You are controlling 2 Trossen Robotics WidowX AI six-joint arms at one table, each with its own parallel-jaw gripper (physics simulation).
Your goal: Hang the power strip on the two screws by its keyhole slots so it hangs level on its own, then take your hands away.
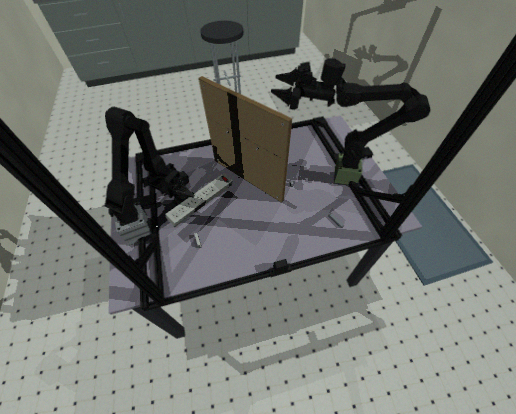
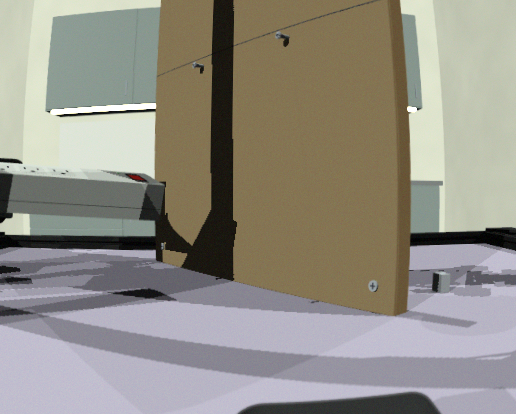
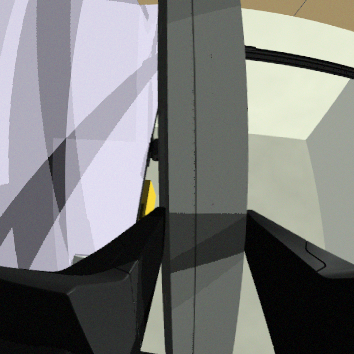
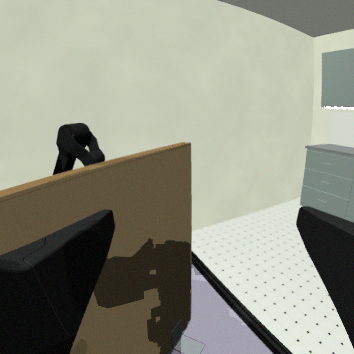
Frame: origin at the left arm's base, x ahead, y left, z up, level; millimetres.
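Where they show: left gripper, fingertip midpoint: (image 1: 194, 199) (image 3: 203, 216); right gripper, fingertip midpoint: (image 1: 273, 83) (image 4: 207, 218); left arm's base, origin of the base link: (image 1: 128, 216); right arm's base, origin of the base link: (image 1: 350, 162).
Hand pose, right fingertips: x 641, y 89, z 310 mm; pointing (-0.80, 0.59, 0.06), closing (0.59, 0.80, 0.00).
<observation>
Each offset is from my right fingertips to the centre of the thing. Level surfaces: height alone.
The white power strip @(367 mm back, 125 mm right, 313 mm down) (image 1: 200, 200) (image 2: 80, 192) (image 3: 210, 125) is held above the table, outlets facing up, its red-switch end near the lower left of the wooden board @(134 mm back, 30 mm right, 207 mm down) (image 1: 250, 145) (image 2: 310, 165) (image 4: 145, 200). My left gripper (image 1: 190, 196) (image 3: 203, 216) is shut on the strip, one finger on each side. Two screws stick out of the board's front: the left screw @(181 mm back, 32 mm left, 174 mm down) (image 1: 228, 131) (image 2: 197, 66) and the right screw @(114 mm back, 105 mm right, 174 mm down) (image 1: 258, 148) (image 2: 282, 37), on a thin line, well above the strip. The keyhole slots do not show. My right gripper (image 1: 274, 84) (image 4: 207, 218) is open and empty, high behind the board.
A small light block @(435 mm back, 240 mm right, 407 mm down) (image 1: 198, 240) lies near the front left of the table @(417 mm down) (image 1: 240, 260), and a grey bar @(102 mm ahead, 392 mm right, 410 mm down) (image 1: 335, 219) lies at the right. A small grey block @(32 mm ahead, 147 mm right, 408 mm down) (image 2: 441, 282) stands right of the board. Black frame rails edge the table, with slanting posts at both sides.
</observation>
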